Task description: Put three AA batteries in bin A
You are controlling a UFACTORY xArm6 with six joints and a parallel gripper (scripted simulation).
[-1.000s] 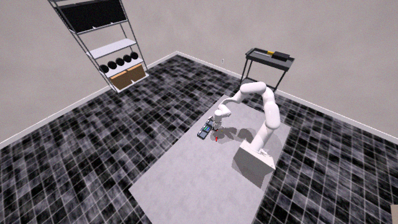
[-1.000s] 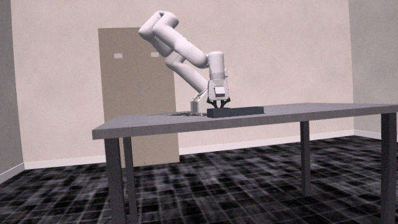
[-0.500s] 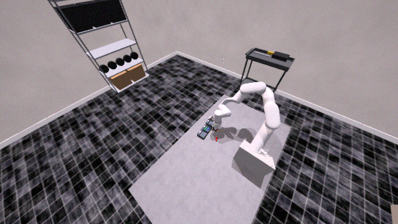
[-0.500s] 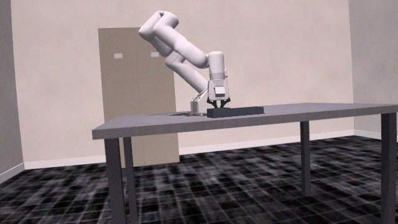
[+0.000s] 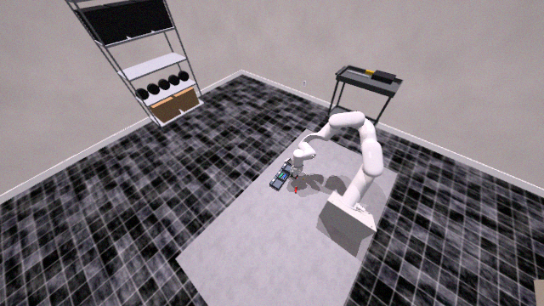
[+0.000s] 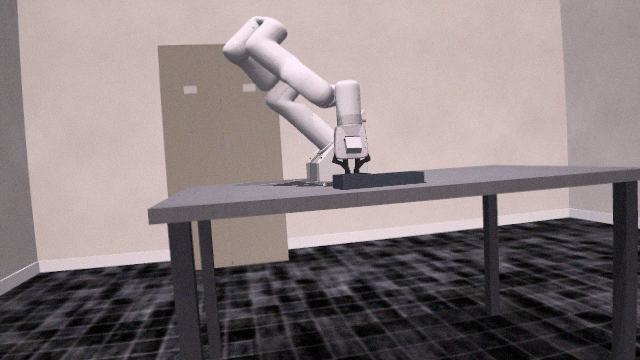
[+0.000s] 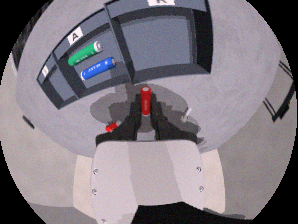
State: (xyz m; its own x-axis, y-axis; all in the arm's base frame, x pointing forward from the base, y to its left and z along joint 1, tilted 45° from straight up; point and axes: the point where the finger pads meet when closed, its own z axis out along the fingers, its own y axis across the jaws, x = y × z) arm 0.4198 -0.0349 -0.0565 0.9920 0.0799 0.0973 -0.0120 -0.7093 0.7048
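Now: the dark two-compartment bin 80 mm ahead of my hand, 60 mm to the left of it and 10 mm below it. From my hand the other things lie so: red battery 20 mm below; yellow-tipped thing 60 mm behind, 40 mm to the right, 30 mm below; blue AA battery 60 mm to the left, 60 mm ahead, 20 mm below.
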